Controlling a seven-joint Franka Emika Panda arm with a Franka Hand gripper.
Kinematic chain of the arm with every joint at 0, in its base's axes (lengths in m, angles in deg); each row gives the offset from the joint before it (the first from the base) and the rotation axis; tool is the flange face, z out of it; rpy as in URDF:
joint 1: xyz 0 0 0.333 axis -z
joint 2: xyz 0 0 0 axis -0.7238 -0.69 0
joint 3: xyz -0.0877 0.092 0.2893 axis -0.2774 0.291 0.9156
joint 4: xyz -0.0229 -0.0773 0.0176 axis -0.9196 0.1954 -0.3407
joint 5: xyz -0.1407 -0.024 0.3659 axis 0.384 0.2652 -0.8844
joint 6: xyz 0 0 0 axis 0.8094 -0.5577 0.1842
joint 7: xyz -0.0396 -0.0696 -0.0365 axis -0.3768 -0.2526 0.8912
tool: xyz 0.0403 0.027 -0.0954 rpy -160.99 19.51 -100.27
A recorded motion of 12 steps. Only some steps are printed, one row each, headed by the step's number.
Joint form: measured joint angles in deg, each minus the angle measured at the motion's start. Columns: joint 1, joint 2, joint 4, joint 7, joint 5, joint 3, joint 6.
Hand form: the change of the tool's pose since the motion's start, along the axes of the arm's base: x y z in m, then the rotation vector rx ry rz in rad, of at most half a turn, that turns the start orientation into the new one. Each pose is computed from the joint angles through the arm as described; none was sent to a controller.
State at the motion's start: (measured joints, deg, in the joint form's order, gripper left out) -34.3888 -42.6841 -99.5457 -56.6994 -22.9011 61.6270 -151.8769
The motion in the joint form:
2: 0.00 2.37 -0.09 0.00 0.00 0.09 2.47
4: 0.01 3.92 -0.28 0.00 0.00 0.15 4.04
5: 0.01 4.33 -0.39 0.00 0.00 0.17 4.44
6: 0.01 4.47 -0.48 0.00 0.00 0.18 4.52
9: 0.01 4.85 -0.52 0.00 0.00 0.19 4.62
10: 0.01 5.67 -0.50 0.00 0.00 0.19 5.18
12: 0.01 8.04 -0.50 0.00 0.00 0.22 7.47
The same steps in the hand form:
2: 0.0000 0.0006 0.0173 -0.0021 0.0037 0.0021
4: -0.0012 0.0010 0.0279 -0.0032 0.0076 0.0033
5: -0.0020 0.0013 0.0303 -0.0034 0.0094 0.0038
6: -0.0025 0.0015 0.0309 -0.0035 0.0100 0.0040
9: -0.0023 0.0015 0.0339 -0.0045 0.0059 0.0042
10: -0.0018 0.0013 0.0407 -0.0062 0.0012 0.0042
12: -0.0027 0.0015 0.0587 -0.0095 0.0004 0.0050

